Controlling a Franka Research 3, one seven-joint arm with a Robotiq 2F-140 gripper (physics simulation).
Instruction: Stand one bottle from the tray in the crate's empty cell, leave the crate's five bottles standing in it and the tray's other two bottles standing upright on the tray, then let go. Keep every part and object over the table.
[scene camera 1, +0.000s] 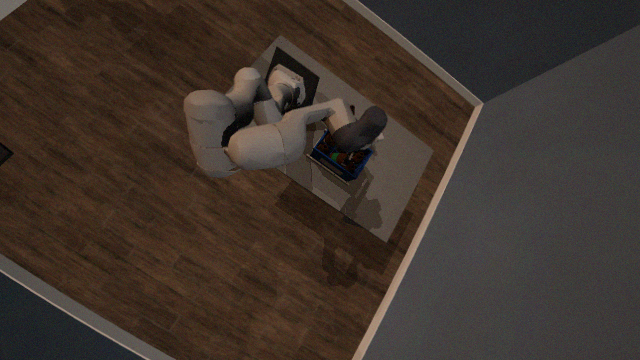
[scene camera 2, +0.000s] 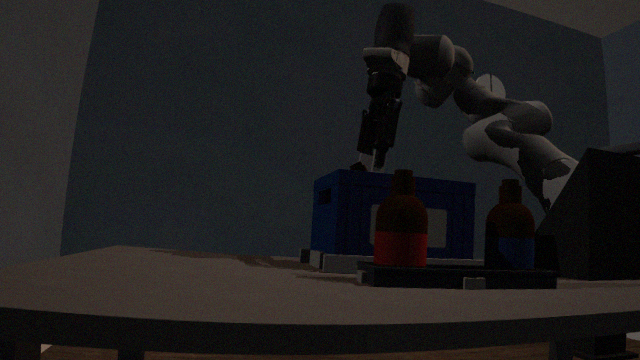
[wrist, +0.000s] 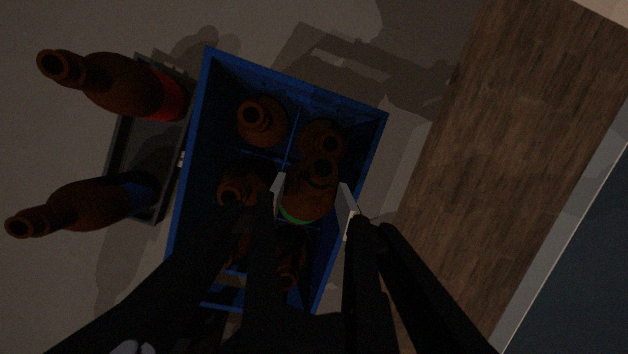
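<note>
My gripper (scene camera 2: 371, 162) (wrist: 310, 188) points down over the crate, shut on the green-labelled bottle (scene camera 1: 336, 156) (scene camera 2: 358, 166) (wrist: 306, 197). The bottle's lower part is inside the blue crate (scene camera 2: 330, 220) (wrist: 193, 125), in a right-hand cell of the wrist view. It looks somewhat tilted; its base is hidden. Its top shows just above the rim. Crate bottles (wrist: 260, 122) (wrist: 325, 137) (wrist: 231, 190) (wrist: 287, 272) stand around it; another is mostly hidden behind a finger. The red-labelled bottle (scene camera 2: 401, 220) (wrist: 120, 87) and the blue-labelled bottle (scene camera 2: 510, 220) (wrist: 87, 206) stand upright on the tray (scene camera 2: 425, 278).
The tray lies beside the crate's long side. Pale strips (scene camera 2: 340, 263) run along the crate's foot. A dark block (scene camera 2: 575, 225) stands at the right in the second scene view. The table (scene camera 1: 405, 160) (scene camera 2: 150, 285) ends near the crate's side away from the tray, with floor (wrist: 490, 125) beyond.
</note>
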